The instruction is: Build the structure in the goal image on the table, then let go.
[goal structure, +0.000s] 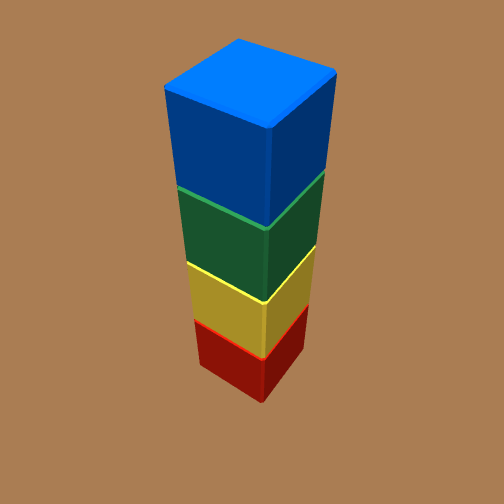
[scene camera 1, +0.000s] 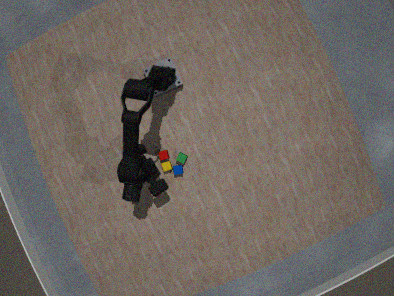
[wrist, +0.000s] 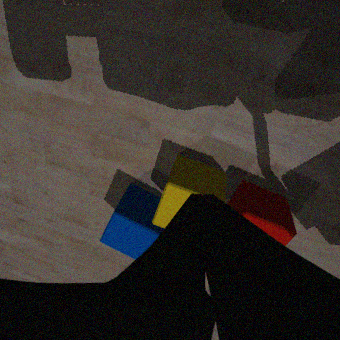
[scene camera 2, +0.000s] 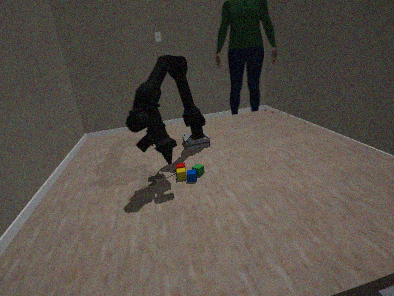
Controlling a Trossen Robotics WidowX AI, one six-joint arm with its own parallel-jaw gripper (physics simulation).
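A red cube (scene camera 1: 163,155) (scene camera 2: 181,165) (wrist: 262,200), a yellow cube (scene camera 1: 166,166) (scene camera 2: 181,174) (wrist: 197,175), a blue cube (scene camera 1: 178,170) (scene camera 2: 192,176) (wrist: 130,227) and a green cube (scene camera 1: 182,158) (scene camera 2: 198,170) sit close together on the table, none stacked. Yellow is between red and blue; green is beside blue, across from red and yellow. My gripper (scene camera 2: 170,163) (wrist: 200,204) is shut and empty, its tips above the table beside the red and yellow cubes. In the wrist view the fingers cover parts of the cubes, and green does not show.
The wooden table top (scene camera 1: 280,165) (scene camera 2: 280,215) carries the arm's grey base plate (scene camera 1: 172,89) (scene camera 2: 202,143), which stands behind the cubes in scene camera 2. The arm's dark shadow lies beside the cubes. A person in a green top (scene camera 2: 247,25) stands beyond the table.
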